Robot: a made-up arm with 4 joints. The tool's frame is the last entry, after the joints. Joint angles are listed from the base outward. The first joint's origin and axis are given. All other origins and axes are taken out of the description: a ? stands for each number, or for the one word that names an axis. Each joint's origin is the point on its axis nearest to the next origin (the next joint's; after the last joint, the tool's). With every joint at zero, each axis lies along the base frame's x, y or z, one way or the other. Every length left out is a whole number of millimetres.
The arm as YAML. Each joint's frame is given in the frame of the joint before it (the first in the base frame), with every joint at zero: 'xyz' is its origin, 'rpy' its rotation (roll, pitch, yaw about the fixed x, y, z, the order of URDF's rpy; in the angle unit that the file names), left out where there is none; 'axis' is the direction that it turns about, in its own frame. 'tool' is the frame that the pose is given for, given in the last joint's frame.
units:
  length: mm
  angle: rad
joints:
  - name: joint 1
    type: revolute
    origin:
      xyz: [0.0, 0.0, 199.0]
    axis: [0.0, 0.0, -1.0]
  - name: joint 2
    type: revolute
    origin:
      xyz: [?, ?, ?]
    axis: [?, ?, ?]
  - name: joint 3
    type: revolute
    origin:
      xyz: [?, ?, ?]
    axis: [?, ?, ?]
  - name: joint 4
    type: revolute
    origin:
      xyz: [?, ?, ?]
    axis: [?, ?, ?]
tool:
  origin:
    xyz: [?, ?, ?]
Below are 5 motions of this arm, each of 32 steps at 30 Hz.
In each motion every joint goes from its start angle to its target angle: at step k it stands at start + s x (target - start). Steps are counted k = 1, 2, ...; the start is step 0. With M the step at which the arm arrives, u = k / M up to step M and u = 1 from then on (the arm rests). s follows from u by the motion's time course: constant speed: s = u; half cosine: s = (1 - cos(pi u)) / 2; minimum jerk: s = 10 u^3 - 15 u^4 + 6 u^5.
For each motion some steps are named. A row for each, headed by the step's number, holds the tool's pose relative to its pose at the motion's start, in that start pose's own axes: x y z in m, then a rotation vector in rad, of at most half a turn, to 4 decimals.
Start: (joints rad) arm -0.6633 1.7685 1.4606 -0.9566
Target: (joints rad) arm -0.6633 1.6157 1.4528 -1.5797
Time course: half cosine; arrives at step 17
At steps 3, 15, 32:
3: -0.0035 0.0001 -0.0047 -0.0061 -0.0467 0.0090
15: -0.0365 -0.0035 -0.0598 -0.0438 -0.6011 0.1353
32: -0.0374 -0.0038 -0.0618 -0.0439 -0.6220 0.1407

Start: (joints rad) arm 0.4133 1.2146 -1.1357 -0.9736
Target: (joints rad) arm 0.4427 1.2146 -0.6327 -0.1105
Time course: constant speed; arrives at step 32
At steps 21, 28, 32:
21: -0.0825 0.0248 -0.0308 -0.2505 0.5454 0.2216
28: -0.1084 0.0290 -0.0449 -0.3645 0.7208 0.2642
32: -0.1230 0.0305 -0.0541 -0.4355 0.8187 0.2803

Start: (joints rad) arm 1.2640 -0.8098 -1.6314 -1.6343
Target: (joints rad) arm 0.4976 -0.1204 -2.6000 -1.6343
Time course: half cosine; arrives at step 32
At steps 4, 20, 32:
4: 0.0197 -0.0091 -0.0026 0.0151 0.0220 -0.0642
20: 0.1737 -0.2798 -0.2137 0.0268 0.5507 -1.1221
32: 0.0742 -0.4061 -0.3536 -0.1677 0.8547 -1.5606

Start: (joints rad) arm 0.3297 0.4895 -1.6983 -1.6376
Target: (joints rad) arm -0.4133 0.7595 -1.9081 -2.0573
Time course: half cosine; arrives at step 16
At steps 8, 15, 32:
8: 0.0374 -0.0566 -0.1767 -0.2862 0.0680 -0.1903
15: 0.0120 -0.1672 -0.3337 -0.6554 0.0898 -0.2816
32: 0.0109 -0.1699 -0.3363 -0.6633 0.0898 -0.2822

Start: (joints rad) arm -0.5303 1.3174 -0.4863 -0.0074
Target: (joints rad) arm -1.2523 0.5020 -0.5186 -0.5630
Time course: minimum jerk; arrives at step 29
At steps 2, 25, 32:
2: 0.0006 0.0004 -0.0005 -0.0023 0.0004 -0.0005
25: 0.0797 0.0363 -0.2038 -0.6614 0.1964 0.3002
32: 0.0784 0.0351 -0.2076 -0.6701 0.2014 0.3157

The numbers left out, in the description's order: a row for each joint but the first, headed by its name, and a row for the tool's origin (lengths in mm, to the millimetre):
joint 2: xyz -19.0 -95.0 0.0, axis 1.0 0.0 0.0
joint 3: xyz 0.0 -84.0 -34.0, axis -1.0 0.0 0.0
joint 4: xyz 0.0 321.0 144.0, axis 0.0 1.0 0.0
tool: xyz -53.0 0.0 11.0

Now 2 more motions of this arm.
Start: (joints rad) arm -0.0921 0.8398 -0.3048 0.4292
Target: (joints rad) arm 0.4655 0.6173 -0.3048 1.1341
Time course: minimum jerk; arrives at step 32
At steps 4, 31, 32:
4: -0.0006 0.0008 -0.0012 -0.0017 0.0032 -0.0049
31: 0.0083 0.0497 -0.0674 0.0473 0.2174 -0.3528
32: 0.0083 0.0497 -0.0675 0.0473 0.2175 -0.3529

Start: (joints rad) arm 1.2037 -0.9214 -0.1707 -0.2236
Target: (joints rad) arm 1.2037 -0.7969 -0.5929 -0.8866
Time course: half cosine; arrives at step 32
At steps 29, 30, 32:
29: 0.0346 -0.0982 0.0999 0.4646 -0.6330 -0.2835
30: 0.0351 -0.0996 0.1008 0.4693 -0.6403 -0.2890
32: 0.0355 -0.1008 0.1016 0.4731 -0.6462 -0.2934

